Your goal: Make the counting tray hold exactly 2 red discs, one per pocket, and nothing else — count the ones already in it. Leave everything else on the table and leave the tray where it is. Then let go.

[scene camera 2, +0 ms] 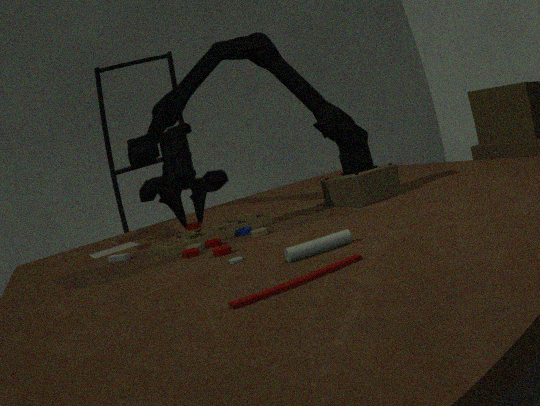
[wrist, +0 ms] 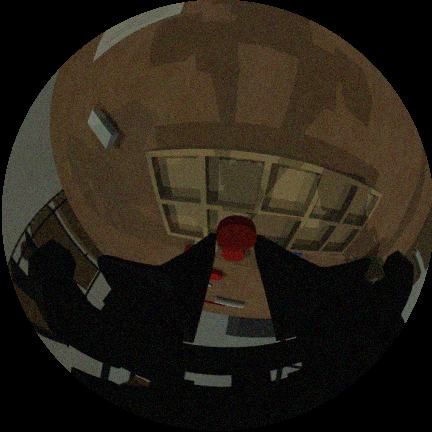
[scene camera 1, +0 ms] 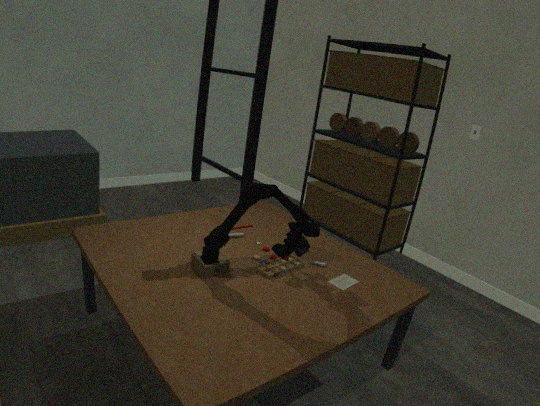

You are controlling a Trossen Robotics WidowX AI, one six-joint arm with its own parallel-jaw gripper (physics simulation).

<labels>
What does the wooden counting tray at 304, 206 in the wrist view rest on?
The table.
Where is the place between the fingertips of my gripper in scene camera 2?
193, 225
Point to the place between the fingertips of my gripper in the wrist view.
At 234, 238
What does the red rod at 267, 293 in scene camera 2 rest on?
The table.
</labels>
